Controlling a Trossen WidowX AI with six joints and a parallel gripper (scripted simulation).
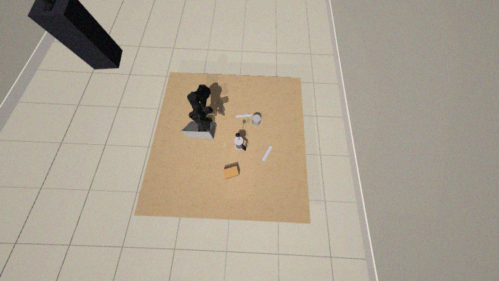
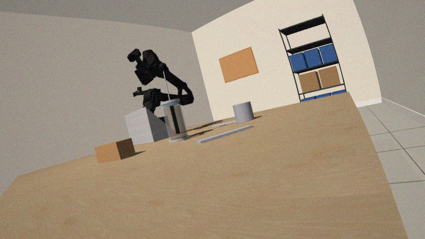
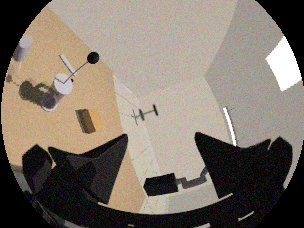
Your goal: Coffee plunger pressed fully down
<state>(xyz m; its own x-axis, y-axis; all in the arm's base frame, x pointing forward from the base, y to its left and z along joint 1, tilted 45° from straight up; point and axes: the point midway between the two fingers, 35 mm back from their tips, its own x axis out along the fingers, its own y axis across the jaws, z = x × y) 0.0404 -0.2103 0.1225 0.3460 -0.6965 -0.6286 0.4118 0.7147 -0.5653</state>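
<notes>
Now: the coffee press 23 cm below my gripper tip, 21 cm ahead of it and 3 cm to the right of it. From my gripper tip the other things lie so: orange box 33 cm below, 24 cm to the right, 12 cm ahead.
</notes>
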